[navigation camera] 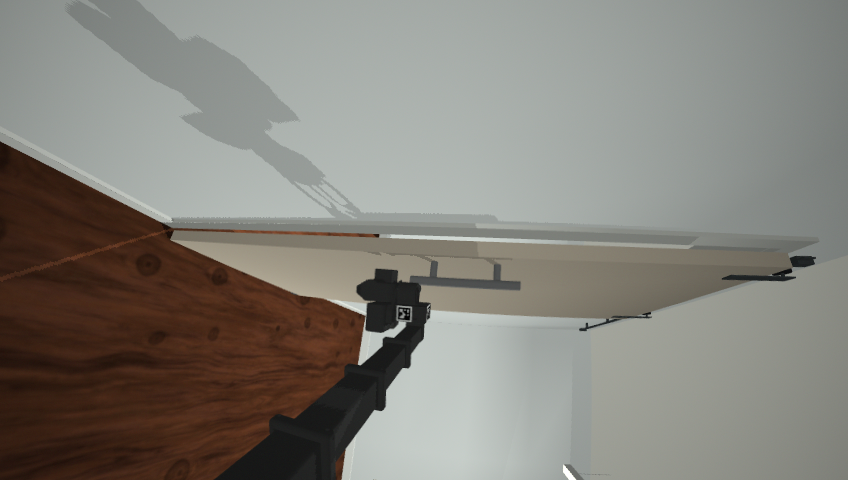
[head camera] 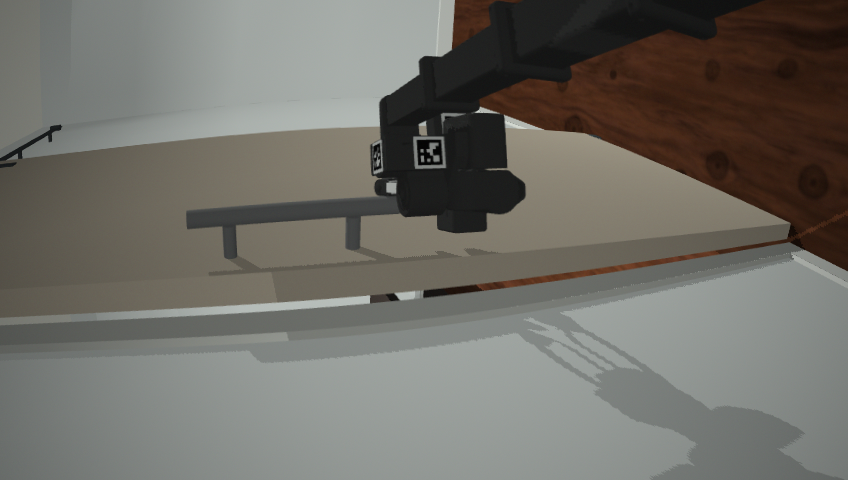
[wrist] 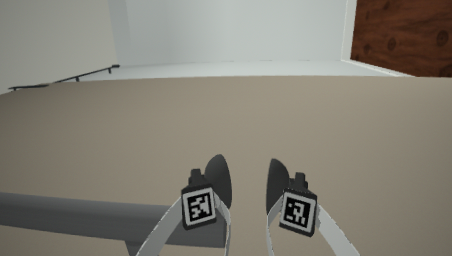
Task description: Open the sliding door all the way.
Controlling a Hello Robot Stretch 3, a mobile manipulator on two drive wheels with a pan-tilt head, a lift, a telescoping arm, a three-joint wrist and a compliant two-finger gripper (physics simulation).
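Places are measured from the robot's base along level axes (x ahead, y left, z up), in millimetres.
Pixels of known places: gripper, fingertip midpoint: (wrist: 245, 175).
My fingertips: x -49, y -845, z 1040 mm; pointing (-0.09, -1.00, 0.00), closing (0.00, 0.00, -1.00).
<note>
Behind a point stands the place of what it marks.
The sliding door (head camera: 148, 172) {y -1352, x -160, z 1495 mm} (navigation camera: 565, 297) {y -1195, x -102, z 1601 mm} (wrist: 250, 110) {y -1233, x -116, z 1029 mm} is a large beige panel. A narrow slit shows between its long edge and the pale frame (head camera: 178, 334) {y -739, x 121, z 1380 mm} (navigation camera: 535, 236) {y -766, x 111, z 1386 mm}, with wood and white surfaces seen through it. The grey bar handle (head camera: 285, 212) {y -796, x -21, z 1213 mm} (navigation camera: 470, 282) {y -797, x -18, z 1222 mm} (wrist: 100, 217) {y -798, x -29, z 1135 mm} stands off the door on two posts. My gripper (wrist: 245, 175) {y -845, x -49, z 1040 mm} is partly open, with no object between its fingertips. Its left finger overlaps the handle's end in the wrist view; whether they touch is unclear. In the head view the wrist largely hides the fingers.
A dark rail (head camera: 35, 141) {y -2189, x -443, z 2162 mm} (navigation camera: 615, 321) (wrist: 77, 78) {y -2041, x -376, z 2172 mm} runs beyond the door's far edge. The brown wood floor (head camera: 714, 118) {y -1036, x -257, z 0 mm} (navigation camera: 148, 356) {y -691, x -421, z 1 mm} (wrist: 395, 30) {y -2240, x -713, z 0 mm} meets the door's lower end. A pale wall (head camera: 357, 416) {y -580, x 192, z 1189 mm} (navigation camera: 476, 118) {y -411, x 254, z 1238 mm} bearing the robot's shadow adjoins the frame.
</note>
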